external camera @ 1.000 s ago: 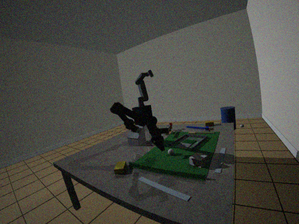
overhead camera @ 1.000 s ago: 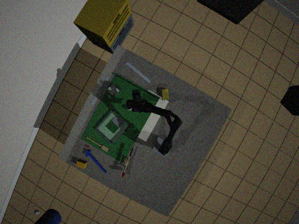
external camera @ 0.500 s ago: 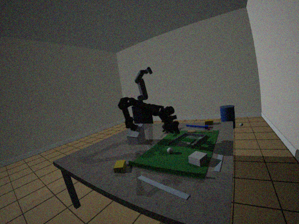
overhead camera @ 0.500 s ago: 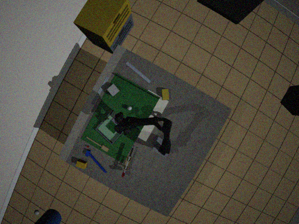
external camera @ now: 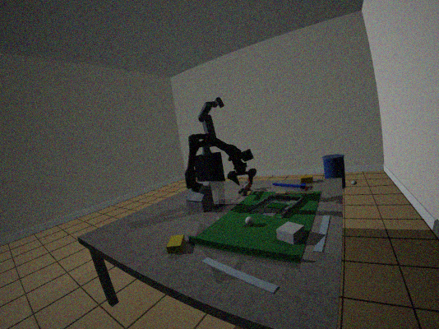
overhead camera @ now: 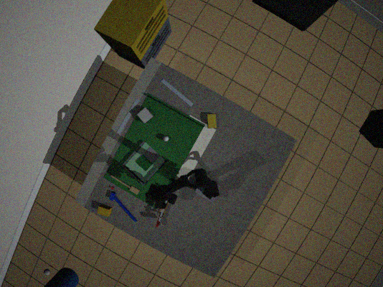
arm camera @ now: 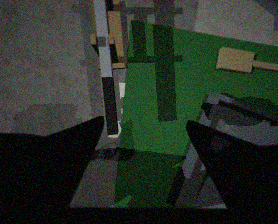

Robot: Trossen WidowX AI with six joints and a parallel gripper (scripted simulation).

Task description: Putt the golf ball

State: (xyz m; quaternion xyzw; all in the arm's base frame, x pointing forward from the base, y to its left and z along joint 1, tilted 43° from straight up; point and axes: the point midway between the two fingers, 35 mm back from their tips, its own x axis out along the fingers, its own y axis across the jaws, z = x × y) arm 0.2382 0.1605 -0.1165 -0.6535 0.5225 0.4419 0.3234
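Now: gripper tip 9 cm past the red putter, 11 cm to the right of it and 5 cm above it. Round my gripper tip: blue putter: 16 cm ahead, 32 cm to the left, 9 cm below; white golf ball: 22 cm ahead, 30 cm to the right, 8 cm below; green mat: 24 cm ahead, 16 cm to the right, 11 cm below.
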